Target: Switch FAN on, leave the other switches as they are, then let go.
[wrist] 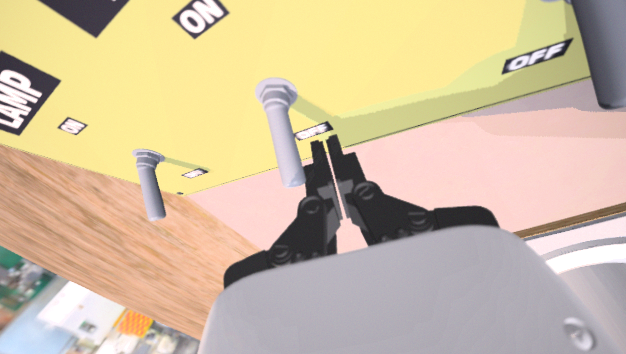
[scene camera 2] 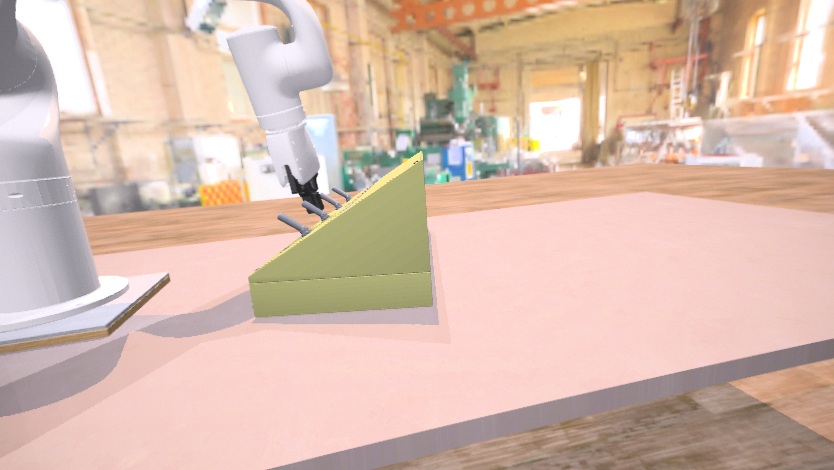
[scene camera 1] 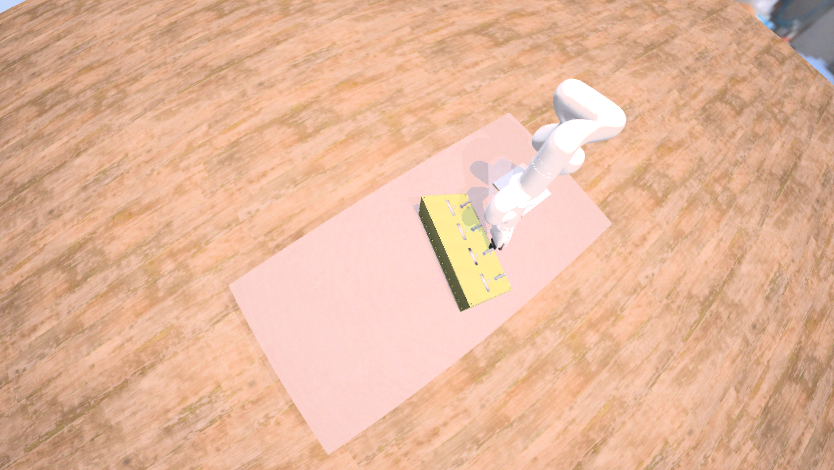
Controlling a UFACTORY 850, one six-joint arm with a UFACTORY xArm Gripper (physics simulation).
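Observation:
The yellow sloped switch box [scene camera 1: 449, 233] [scene camera 2: 361, 251] [wrist: 350, 50] stands on the pink mat. The FAN switch [scene camera 1: 487, 251] [scene camera 2: 330, 200] [wrist: 285, 135] is a grey lever that leans toward its OFF label [wrist: 313, 131], at the low edge of the panel. Its ON label [wrist: 200, 17] lies farther up the slope. My gripper [scene camera 1: 494, 245] [scene camera 2: 315, 210] [wrist: 328, 156] is shut and empty. In the wrist view its tips show right beside the FAN lever, on the right, over the OFF label; whether they touch the lever cannot be told.
The LAMP switch [scene camera 1: 500, 276] [wrist: 151, 192] is the neighbour on one side and leans to its low-edge label. Another lever [scene camera 1: 476, 227] [wrist: 602, 60] stands on the other side, and a fourth lever [scene camera 1: 465, 204] [scene camera 2: 292, 224] is at the end. The pink mat [scene camera 1: 350, 326] lies under the box.

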